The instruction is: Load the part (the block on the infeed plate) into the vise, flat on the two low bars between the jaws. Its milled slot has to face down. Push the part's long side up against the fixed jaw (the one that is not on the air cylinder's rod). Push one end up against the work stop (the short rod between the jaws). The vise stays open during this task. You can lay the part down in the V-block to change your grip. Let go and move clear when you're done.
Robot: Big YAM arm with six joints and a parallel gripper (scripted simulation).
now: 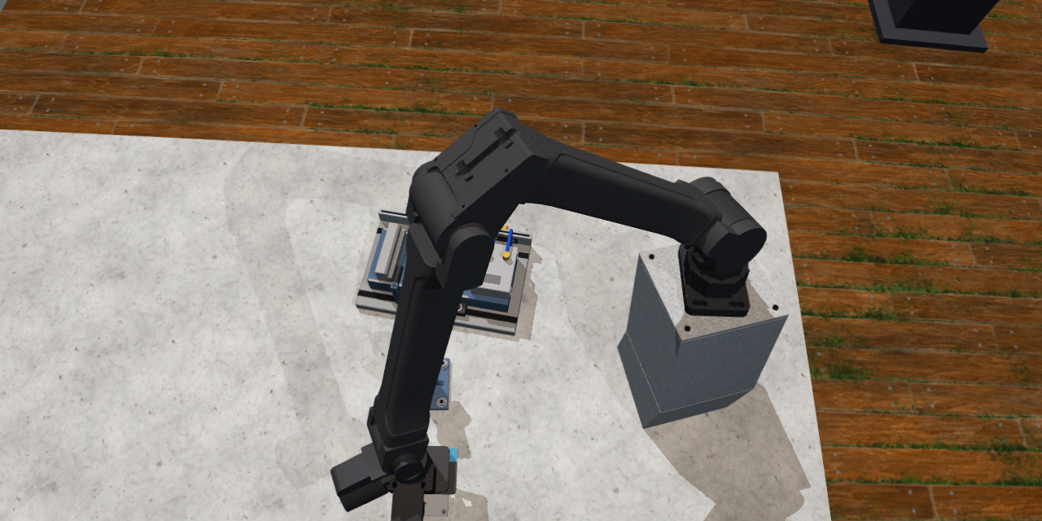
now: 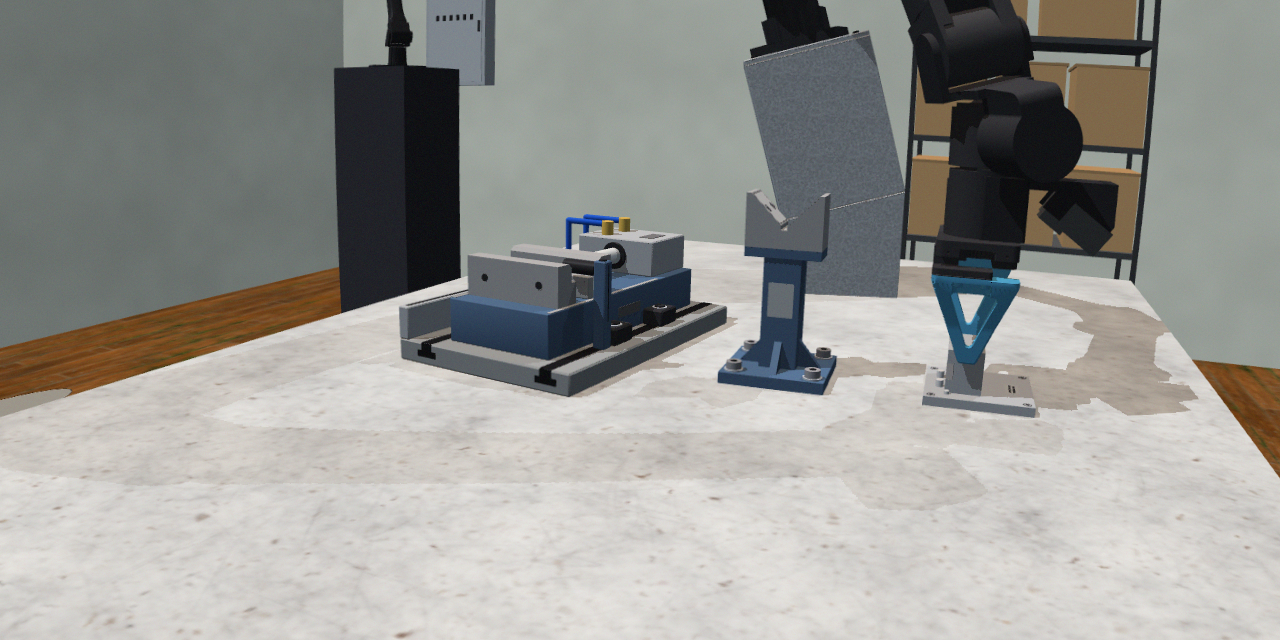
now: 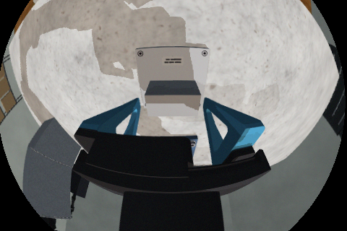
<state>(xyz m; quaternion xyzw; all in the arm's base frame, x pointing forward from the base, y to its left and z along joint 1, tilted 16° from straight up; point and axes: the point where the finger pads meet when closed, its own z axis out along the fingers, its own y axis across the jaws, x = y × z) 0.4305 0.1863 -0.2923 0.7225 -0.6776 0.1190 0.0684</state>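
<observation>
Right now my hand is 20 mm above the grey part and 10 mm to the left of it. The rest, counted from my hand: V-block post 160 mm to the right, 20 mm ahead, 10 mm above; then infeed plate 40 mm below, 10 mm to the left; then blue work-stop post 300 mm to the right, 80 mm ahead, 10 mm above.
</observation>
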